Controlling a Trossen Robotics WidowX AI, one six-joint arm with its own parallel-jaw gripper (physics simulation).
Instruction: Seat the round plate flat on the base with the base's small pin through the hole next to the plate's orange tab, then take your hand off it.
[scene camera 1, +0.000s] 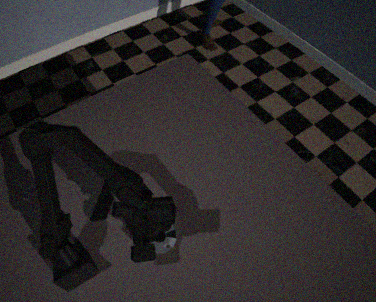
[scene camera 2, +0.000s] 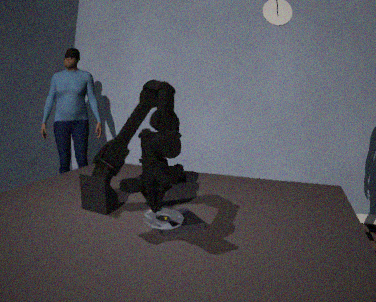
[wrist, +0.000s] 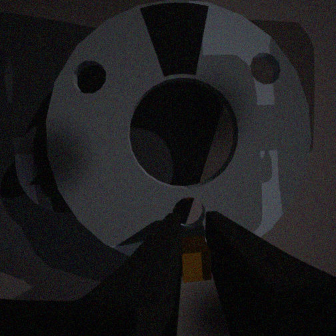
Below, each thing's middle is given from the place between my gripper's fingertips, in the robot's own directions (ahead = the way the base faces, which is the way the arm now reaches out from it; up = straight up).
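I see the dark square base (wrist: 172, 127) 4 cm to the left of my hand, 4 cm ahead of it and 4 cm below it. The round grey plate (wrist: 88, 147) is 1 cm to the right of my hand and 3 cm ahead of it.
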